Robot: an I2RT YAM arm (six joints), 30 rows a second.
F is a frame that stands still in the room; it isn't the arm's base.
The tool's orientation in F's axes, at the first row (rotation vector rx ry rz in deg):
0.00, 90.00, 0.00
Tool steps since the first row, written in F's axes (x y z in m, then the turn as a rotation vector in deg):
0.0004, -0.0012, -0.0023, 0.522, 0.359, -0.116
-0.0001, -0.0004, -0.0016, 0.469, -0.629, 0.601
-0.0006, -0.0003, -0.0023, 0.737, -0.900, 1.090
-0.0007, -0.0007, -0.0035, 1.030, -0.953, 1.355
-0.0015, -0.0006, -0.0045, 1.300, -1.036, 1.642
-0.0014, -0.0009, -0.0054, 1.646, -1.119, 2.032
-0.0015, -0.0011, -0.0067, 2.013, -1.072, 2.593
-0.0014, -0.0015, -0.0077, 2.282, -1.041, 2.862
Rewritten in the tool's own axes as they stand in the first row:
0.0023, -0.0012, 0.0004, 0.116, 0.359, 0.522
0.0016, -0.0004, -0.0001, -0.601, -0.629, 0.469
0.0023, -0.0003, -0.0006, -1.090, -0.900, 0.737
0.0035, -0.0007, -0.0007, -1.355, -0.953, 1.030
0.0045, -0.0006, -0.0015, -1.642, -1.036, 1.300
0.0054, -0.0009, -0.0014, -2.032, -1.119, 1.646
0.0067, -0.0011, -0.0015, -2.593, -1.072, 2.013
0.0077, -0.0015, -0.0014, -2.862, -1.041, 2.282

